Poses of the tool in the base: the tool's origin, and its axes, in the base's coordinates. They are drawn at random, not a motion.
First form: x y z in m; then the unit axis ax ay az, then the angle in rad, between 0 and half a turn.
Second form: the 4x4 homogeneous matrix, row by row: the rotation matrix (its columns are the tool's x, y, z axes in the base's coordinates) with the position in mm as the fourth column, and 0 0 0 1 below. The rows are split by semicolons. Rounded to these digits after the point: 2 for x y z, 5 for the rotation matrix.
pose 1, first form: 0.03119 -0.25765 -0.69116 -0.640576 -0.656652 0.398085 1.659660
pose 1, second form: 0.35801 0.06145 -0.93169 31.19; 0.85448 0.38071 0.35345 -257.65; 0.37643 -0.92265 0.08379 -691.16; 0 0 0 1
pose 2, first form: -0.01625 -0.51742 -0.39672 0.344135 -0.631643 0.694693 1.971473
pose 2, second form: -0.22542 -0.94183 -0.24930 -16.25; 0.33752 0.16455 -0.92683 -517.42; 0.91393 -0.29307 0.28079 -396.72; 0 0 0 1
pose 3, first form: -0.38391 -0.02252 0.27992 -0.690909 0.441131 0.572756 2.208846
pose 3, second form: 0.16605 -0.94639 -0.27708 -383.91; -0.02625 -0.28513 0.95813 -22.52; -0.98577 -0.15183 -0.07219 279.92; 0 0 0 1
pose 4, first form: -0.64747 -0.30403 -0.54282 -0.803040 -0.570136 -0.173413 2.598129
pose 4, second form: 0.34091 0.93939 -0.03637 -647.47; 0.76005 -0.25265 0.59875 -304.03; 0.55327 -0.23176 -0.80011 -542.82; 0 0 0 1
